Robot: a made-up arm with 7 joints. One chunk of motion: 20 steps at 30 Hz.
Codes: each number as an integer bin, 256 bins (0 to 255) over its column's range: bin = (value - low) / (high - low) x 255, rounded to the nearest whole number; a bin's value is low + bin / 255 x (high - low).
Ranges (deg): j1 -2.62..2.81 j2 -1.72..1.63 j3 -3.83..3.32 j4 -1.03..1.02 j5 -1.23..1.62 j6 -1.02..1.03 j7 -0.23..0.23
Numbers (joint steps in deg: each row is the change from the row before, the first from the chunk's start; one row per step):
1: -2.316 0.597 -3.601 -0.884 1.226 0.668 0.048
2: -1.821 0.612 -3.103 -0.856 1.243 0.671 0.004
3: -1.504 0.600 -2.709 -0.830 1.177 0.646 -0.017
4: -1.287 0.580 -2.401 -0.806 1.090 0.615 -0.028
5: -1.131 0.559 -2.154 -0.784 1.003 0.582 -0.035
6: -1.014 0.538 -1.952 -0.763 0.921 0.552 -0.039
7: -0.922 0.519 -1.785 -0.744 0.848 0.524 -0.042
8: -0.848 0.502 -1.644 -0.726 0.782 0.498 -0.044
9: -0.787 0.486 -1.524 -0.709 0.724 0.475 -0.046
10: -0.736 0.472 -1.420 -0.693 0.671 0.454 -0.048
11: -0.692 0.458 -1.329 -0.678 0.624 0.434 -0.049
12: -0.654 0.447 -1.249 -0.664 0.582 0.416 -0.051
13: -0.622 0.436 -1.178 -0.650 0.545 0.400 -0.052
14: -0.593 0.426 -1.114 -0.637 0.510 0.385 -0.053
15: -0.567 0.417 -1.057 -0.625 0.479 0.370 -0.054
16: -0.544 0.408 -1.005 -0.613 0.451 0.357 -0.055
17: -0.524 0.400 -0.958 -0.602 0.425 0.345 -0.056
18: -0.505 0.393 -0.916 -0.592 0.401 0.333 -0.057
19: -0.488 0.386 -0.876 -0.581 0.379 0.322 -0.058
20: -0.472 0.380 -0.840 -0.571 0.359 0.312 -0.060
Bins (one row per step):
1: 14 176 8 18 220 210 154
2: 38 178 26 22 221 210 130
3: 52 177 40 25 215 207 118
4: 63 175 51 28 208 203 112
5: 70 173 60 31 200 199 108
6: 75 172 67 33 192 196 106
7: 80 170 73 36 186 192 104
8: 83 169 78 38 180 189 103
9: 86 168 82 40 175 186 102
10: 88 167 86 42 170 183 101
11: 91 166 89 44 166 181 100
12: 92 165 92 46 162 179 99
13: 94 164 95 47 159 177 99
14: 95 163 97 49 156 175 98
15: 96 163 99 50 153 173 98
16: 97 162 101 52 150 171 97
17: 98 161 102 53 148 170 96
18: 99 161 104 54 146 168 96
19: 100 160 105 56 144 167 95
20: 101 160 107 57 142 166 94

